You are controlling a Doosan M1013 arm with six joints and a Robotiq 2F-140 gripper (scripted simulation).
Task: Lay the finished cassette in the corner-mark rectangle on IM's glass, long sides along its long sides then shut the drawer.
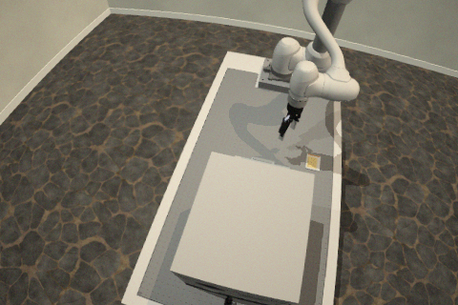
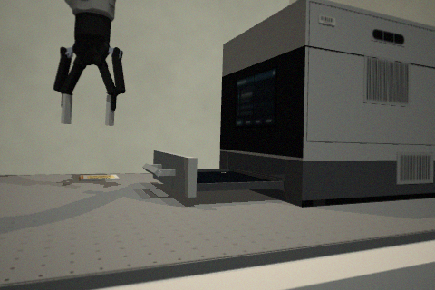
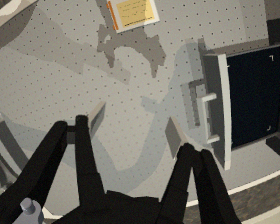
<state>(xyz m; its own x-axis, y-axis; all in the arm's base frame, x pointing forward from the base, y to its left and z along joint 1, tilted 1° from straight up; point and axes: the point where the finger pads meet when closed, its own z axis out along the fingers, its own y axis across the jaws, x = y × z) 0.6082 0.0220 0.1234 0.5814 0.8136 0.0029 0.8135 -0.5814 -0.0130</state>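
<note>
Right now the cassette FINISHED is 180 mm to the left of my hand, 160 mm below it and 50 mm ahead of it.
</note>
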